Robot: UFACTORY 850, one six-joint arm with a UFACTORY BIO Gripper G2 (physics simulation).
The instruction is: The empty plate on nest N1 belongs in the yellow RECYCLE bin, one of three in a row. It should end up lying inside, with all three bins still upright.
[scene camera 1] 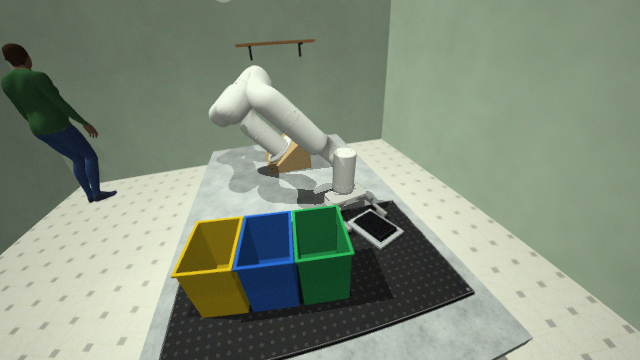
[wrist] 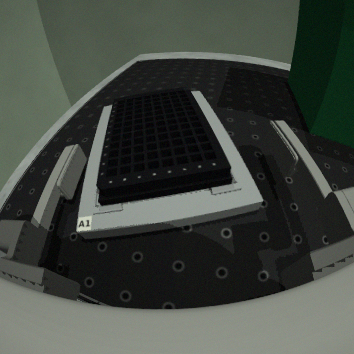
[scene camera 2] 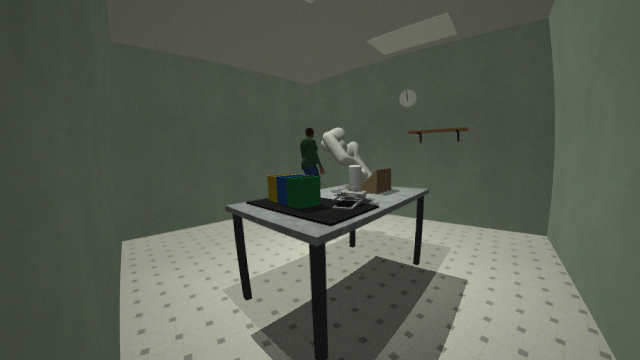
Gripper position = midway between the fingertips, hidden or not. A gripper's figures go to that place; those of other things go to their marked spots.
My gripper point(scene camera 1: 368, 222): 0.82 m from the lens. A yellow recycle bin point(scene camera 1: 204, 270): 0.55 m from the lens. A green bin point(scene camera 1: 322, 249) is 0.74 m from the lens. The marked spots on the yellow recycle bin and the green bin are 0.36 m apart.
